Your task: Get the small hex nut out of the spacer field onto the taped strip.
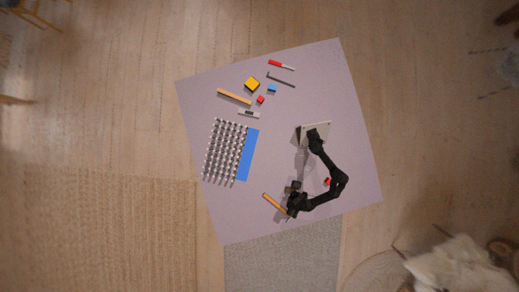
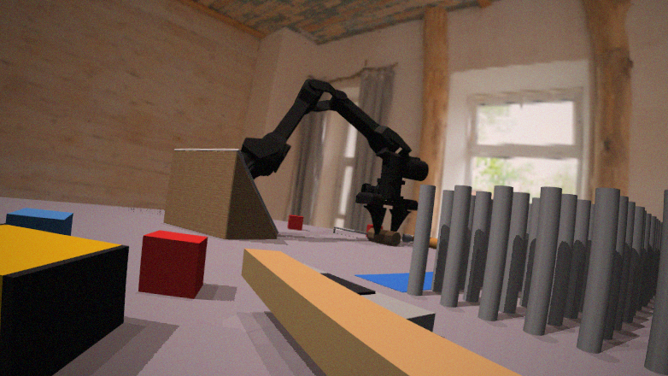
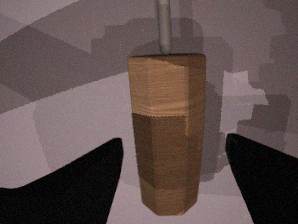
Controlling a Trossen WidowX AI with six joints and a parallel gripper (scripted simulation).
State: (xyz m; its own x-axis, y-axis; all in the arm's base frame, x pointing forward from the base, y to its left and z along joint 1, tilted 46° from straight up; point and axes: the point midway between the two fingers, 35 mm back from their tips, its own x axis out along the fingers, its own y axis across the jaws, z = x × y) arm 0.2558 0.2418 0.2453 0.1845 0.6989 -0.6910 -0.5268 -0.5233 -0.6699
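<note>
The wooden-handled file lies 9 cm behind my gripper tip, 6 cm to the left of it and 1 cm below it. Round my gripper tip: blue taped strip (35 cm to the right, 21 cm ahead, 2 cm below); hex nut (48 cm to the right, 32 cm ahead, 2 cm below); grey bar (63 cm to the right, 9 cm ahead, 1 cm below).
</note>
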